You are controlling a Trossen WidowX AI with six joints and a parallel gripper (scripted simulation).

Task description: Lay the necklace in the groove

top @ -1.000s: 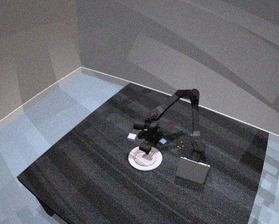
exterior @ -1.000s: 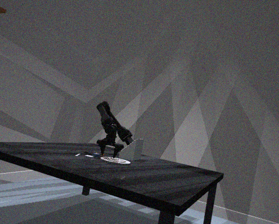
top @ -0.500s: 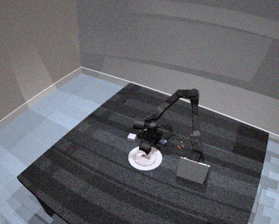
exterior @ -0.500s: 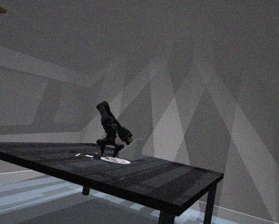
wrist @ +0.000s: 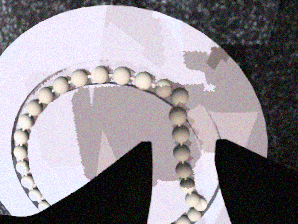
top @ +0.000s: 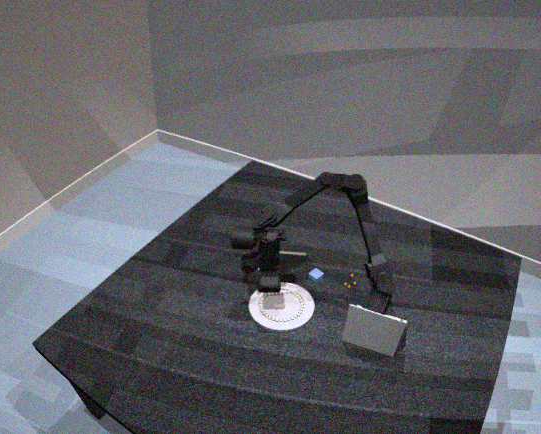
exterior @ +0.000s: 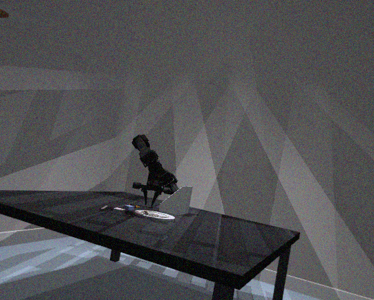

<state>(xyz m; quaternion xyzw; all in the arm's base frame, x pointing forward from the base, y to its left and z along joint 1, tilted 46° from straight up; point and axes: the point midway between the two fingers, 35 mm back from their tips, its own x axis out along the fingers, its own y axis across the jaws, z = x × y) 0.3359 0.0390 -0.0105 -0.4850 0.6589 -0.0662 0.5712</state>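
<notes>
My gripper tip is 6 cm past the round white bead board, 4 cm above it and 1 cm to the right of it. From my gripper tip the other things lie so: small white block (11 cm ahead, 9 cm to the right, 4 cm below); then small blue cube (16 cm to the right, 8 cm behind, 5 cm below); then thin white stick (21 cm to the right, 6 cm ahead, 5 cm below).
</notes>
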